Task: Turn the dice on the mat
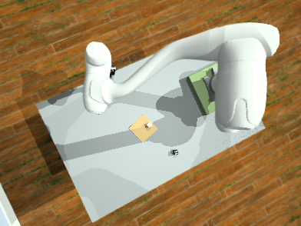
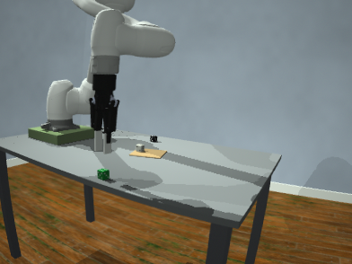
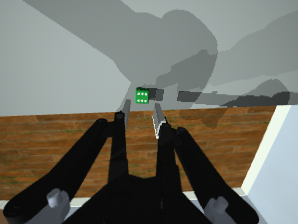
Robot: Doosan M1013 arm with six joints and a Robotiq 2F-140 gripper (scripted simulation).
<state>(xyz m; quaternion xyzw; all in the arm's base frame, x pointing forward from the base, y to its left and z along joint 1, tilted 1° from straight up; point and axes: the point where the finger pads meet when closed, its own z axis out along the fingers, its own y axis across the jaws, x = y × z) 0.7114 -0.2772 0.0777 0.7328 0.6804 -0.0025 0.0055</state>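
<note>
Now: the green die 110 mm below my hand. The rest, counted from my hand: white die 160 mm behind, 370 mm to the left, 100 mm below; black die 270 mm behind, 610 mm to the left, 110 mm below; tan mat 120 mm behind, 380 mm to the left, 120 mm below.
</note>
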